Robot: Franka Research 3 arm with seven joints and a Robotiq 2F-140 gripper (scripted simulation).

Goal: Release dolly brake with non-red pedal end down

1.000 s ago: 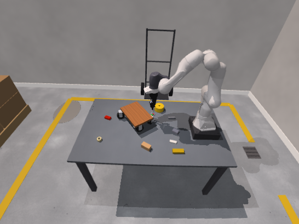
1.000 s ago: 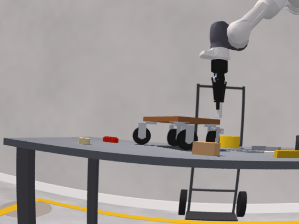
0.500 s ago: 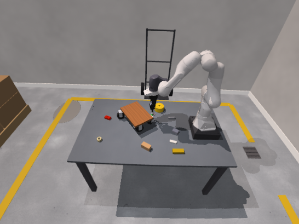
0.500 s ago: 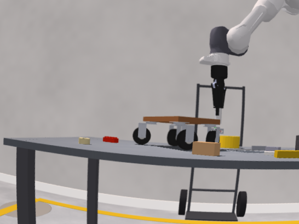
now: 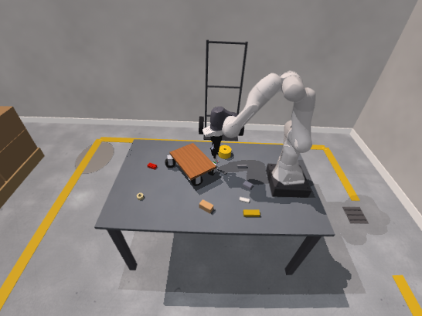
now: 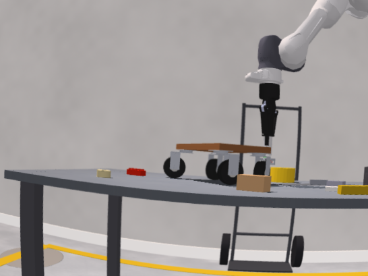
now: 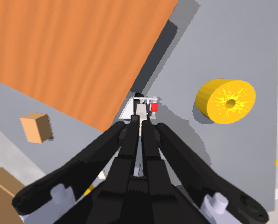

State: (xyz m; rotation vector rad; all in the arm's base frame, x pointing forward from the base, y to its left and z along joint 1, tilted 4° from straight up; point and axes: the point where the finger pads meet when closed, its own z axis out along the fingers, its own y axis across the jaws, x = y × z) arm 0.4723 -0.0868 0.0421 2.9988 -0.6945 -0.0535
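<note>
The brake pedal lies 50 mm below my hand and 10 mm to the right of it. From my hand the other things lie so: red brick 470 mm ahead, 120 mm below, 10 mm to the right; then tan block 330 mm to the left, 110 mm below, 50 mm ahead; then yellow spool 190 mm to the right, 100 mm below, 80 mm behind.
</note>
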